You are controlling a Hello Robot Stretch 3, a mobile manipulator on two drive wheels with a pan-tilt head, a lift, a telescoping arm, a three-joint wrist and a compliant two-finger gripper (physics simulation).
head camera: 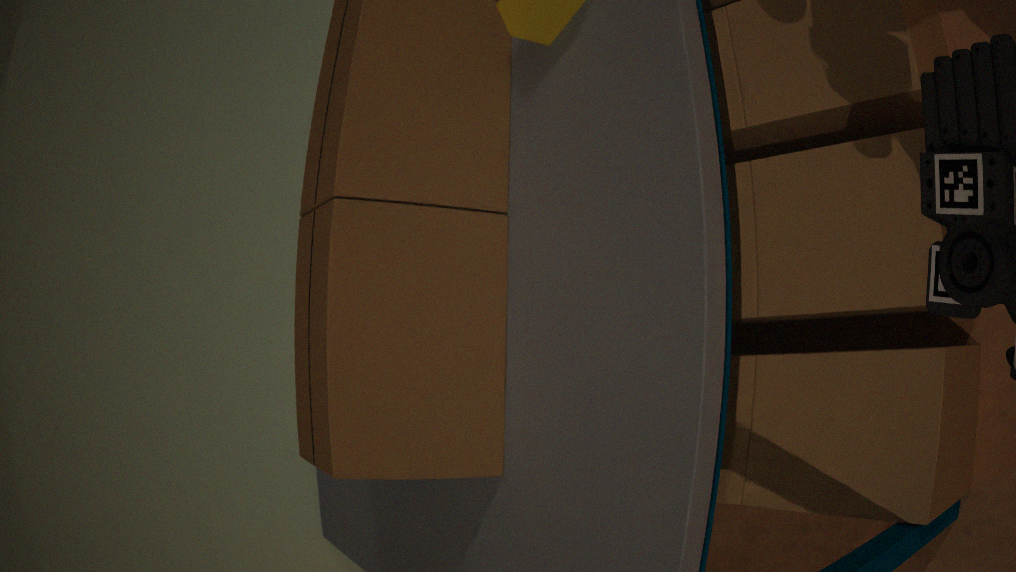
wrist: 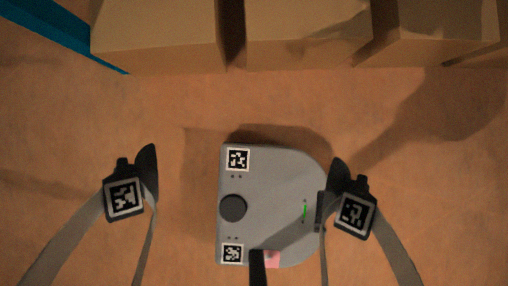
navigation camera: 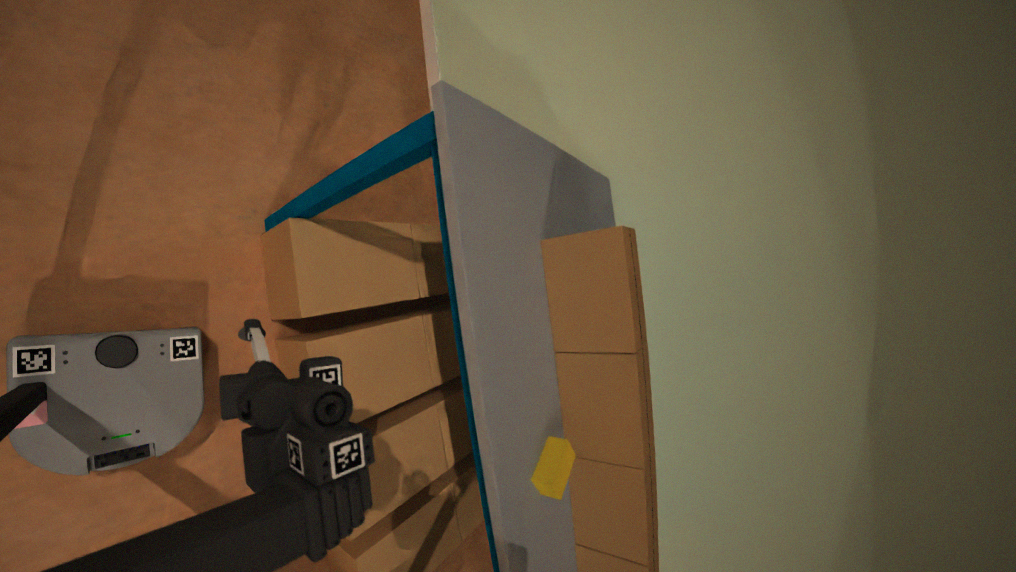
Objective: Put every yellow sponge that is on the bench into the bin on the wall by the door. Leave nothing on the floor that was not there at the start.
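Seen in the pictures: gripper, fingertip midpoint: (wrist: 243, 171); robot's base, link origin: (wrist: 237, 193) (navigation camera: 117, 349).
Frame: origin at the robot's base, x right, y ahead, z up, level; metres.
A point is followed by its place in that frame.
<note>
A yellow sponge (head camera: 543, 17) @(x 0.586, y -0.241, z 0.941 m) (navigation camera: 553, 468) @(x 0.560, y -0.260, z 0.951 m) rests on the grey bench top (head camera: 604, 284) @(x 0.512, y 0.009, z 0.914 m) (navigation camera: 490, 248) @(x 0.450, y 0.162, z 0.914 m), close to the row of cardboard boxes. It is cut off by the top edge of the head view. My gripper (wrist: 243, 171) @(x 0.171, y -0.022, z 0.619 m) is open, its two fingers wide apart with no object between them. It points down over the floor and my own base, in front of the bench and away from the sponge. In the navigation view part of one finger shows below the wrist. The wall bin and the door do not show.
Cardboard boxes (head camera: 419, 341) @(x 0.646, y 0.072, z 1.003 m) (navigation camera: 595, 298) @(x 0.647, y 0.066, z 1.024 m) stand in a row at the back of the bench, against the green wall. More large boxes (head camera: 846, 234) (navigation camera: 362, 266) @(x 0.594, y 0.221, z 0.271 m) (wrist: 160, 30) @(x 0.415, y 0.185, z 0.270 m) stand under it. A blue bench leg (navigation camera: 355, 170) @(x 0.374, y 0.378, z 0.610 m) (wrist: 55, 25) @(x 0.382, y 0.355, z 0.370 m) is beside them. My base (navigation camera: 113, 397) @(x -0.009, y -0.099, z 0.160 m) (wrist: 275, 185) @(x 0.067, y -0.105, z 0.160 m) is on the floor.
</note>
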